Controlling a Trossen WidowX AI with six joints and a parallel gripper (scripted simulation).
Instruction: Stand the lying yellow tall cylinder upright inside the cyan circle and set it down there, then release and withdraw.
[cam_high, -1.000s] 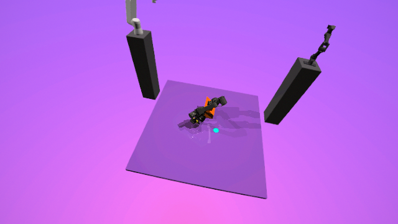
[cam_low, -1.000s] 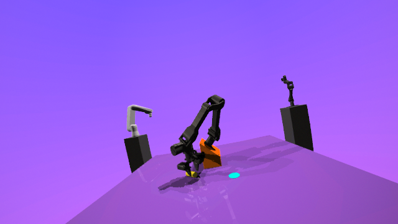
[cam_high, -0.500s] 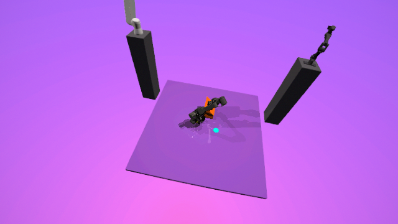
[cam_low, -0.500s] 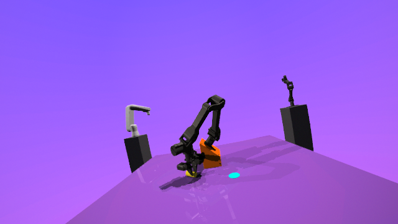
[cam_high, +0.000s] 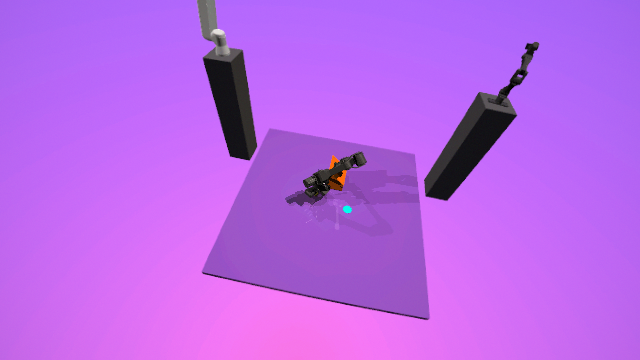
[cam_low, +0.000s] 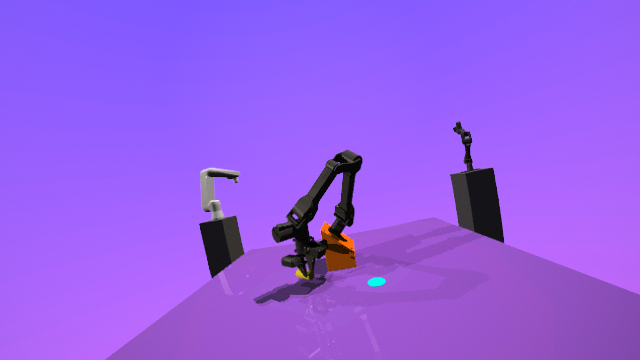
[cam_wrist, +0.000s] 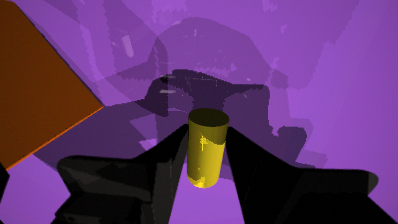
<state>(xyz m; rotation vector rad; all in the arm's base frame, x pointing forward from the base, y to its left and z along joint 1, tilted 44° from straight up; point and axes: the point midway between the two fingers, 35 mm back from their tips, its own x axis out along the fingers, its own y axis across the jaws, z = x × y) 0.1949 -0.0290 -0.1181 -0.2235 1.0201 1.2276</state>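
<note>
The cyan circle lies 50 mm ahead of my gripper tip, 240 mm to the left of it and 40 mm below it. Round my gripper tip: yellow tall cylinder 10 mm behind, 20 mm to the right.
</note>
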